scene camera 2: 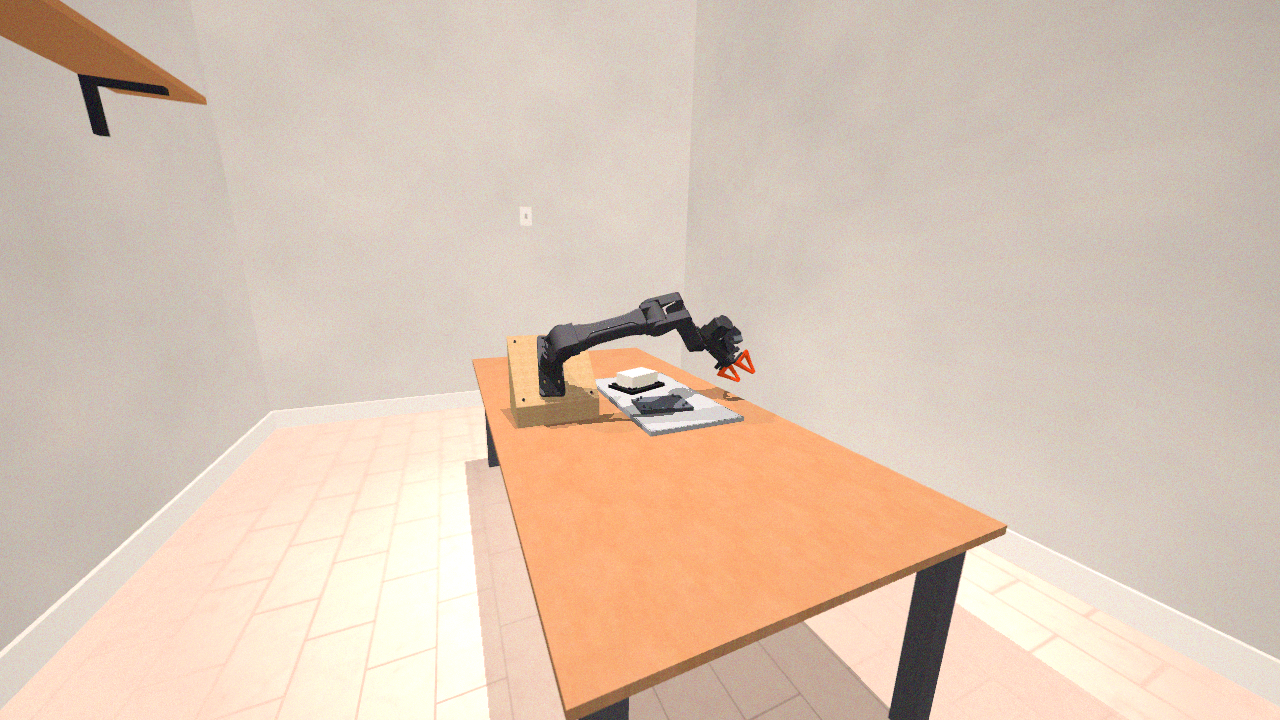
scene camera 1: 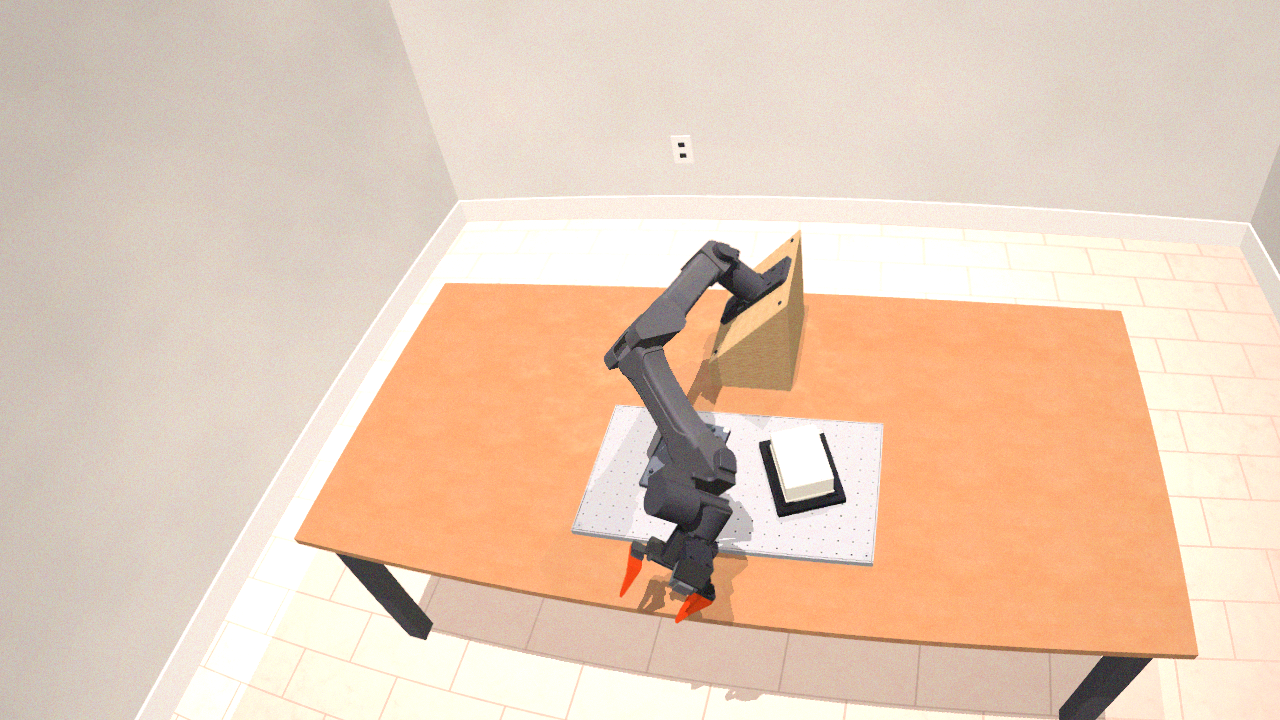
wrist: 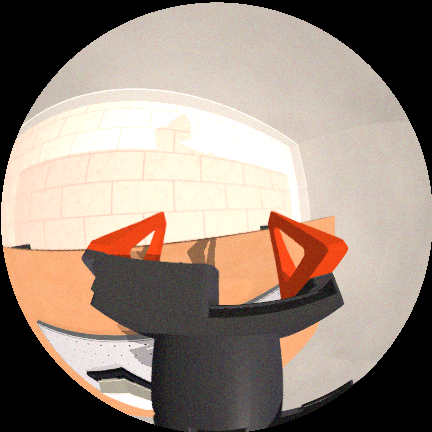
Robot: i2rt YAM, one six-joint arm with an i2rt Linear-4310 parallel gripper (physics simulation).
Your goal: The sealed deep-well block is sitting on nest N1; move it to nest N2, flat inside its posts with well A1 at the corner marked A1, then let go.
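Observation:
The white sealed block sits on the black nest, at the right of the board in scene camera 1. The other nest, a dark grey plate with small posts, lies left of it, partly hidden by the arm; no block shows on it. Nest labels and the A1 mark are too small to read. My gripper is open and empty, with its orange fingers above the table's front edge, beyond the board and well away from the block.
Both nests stand on a light perforated board on the orange-brown table. The arm is mounted on a slanted wooden stand behind the board, and its forearm passes above the grey nest.

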